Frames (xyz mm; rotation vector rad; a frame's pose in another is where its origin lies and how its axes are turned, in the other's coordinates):
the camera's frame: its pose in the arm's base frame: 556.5 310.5 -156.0 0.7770 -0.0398 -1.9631
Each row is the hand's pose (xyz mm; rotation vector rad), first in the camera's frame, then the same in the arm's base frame.
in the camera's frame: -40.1 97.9 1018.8 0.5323 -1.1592 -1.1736
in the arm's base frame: 101.5 -1.8 706.9 0.2296 0.8067 2.6458
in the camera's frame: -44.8 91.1 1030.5 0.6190 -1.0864 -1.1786
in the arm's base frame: 91.4 2.1 716.2 0.0992 0.8439 2.6170
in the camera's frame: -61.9 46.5 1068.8 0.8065 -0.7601 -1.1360
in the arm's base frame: 41.1 27.8 740.0 -0.3800 0.8698 2.5930
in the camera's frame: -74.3 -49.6 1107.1 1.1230 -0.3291 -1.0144
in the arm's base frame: -51.1 76.2 743.8 -1.0322 0.9830 2.3785
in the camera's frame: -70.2 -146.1 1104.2 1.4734 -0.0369 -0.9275
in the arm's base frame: -126.7 123.3 706.4 -1.4345 1.1387 1.9818
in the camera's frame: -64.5 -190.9 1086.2 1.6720 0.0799 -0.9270
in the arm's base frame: -154.1 147.0 673.9 -1.5412 1.1989 1.7255
